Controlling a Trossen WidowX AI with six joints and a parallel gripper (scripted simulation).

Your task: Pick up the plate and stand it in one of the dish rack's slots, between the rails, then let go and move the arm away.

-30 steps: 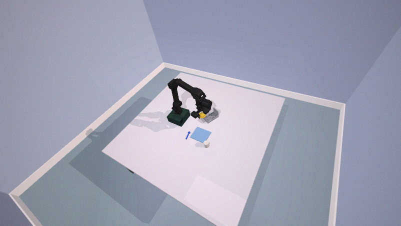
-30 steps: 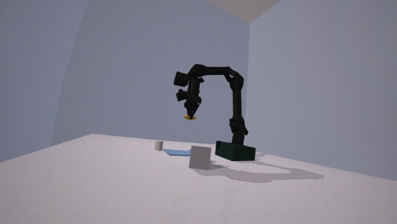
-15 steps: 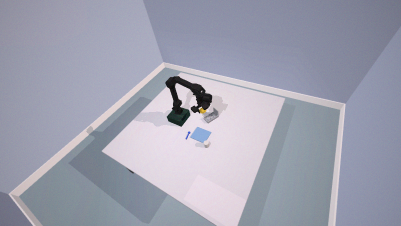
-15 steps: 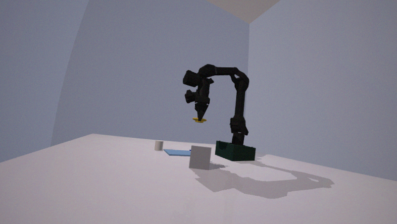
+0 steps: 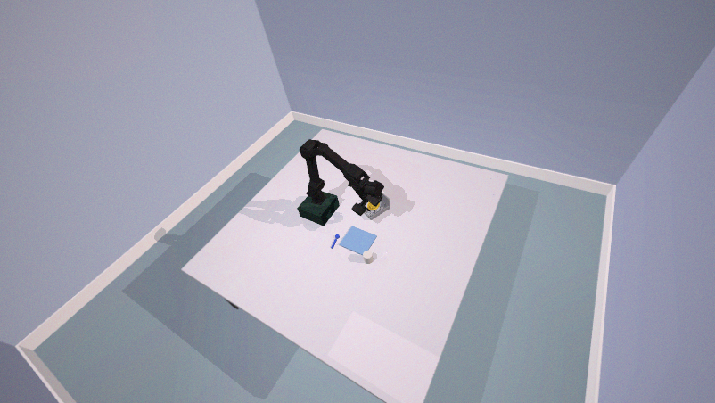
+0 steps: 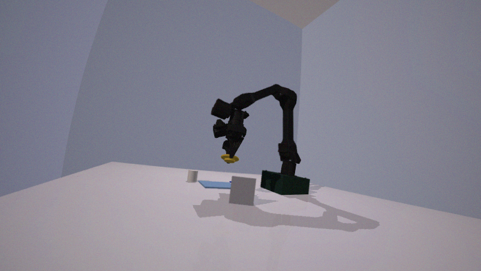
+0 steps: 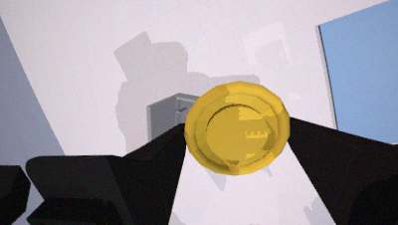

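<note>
Right now my gripper tip is 2 cm past the grey dish rack, 7 cm to the right of it and 10 cm above it. The rest, counted from my gripper tip: light blue mat (4 cm behind, 15 cm to the right, 12 cm below); then white cup (5 cm ahead, 24 cm to the right, 9 cm below); then yellow plate (1 cm above).
</note>
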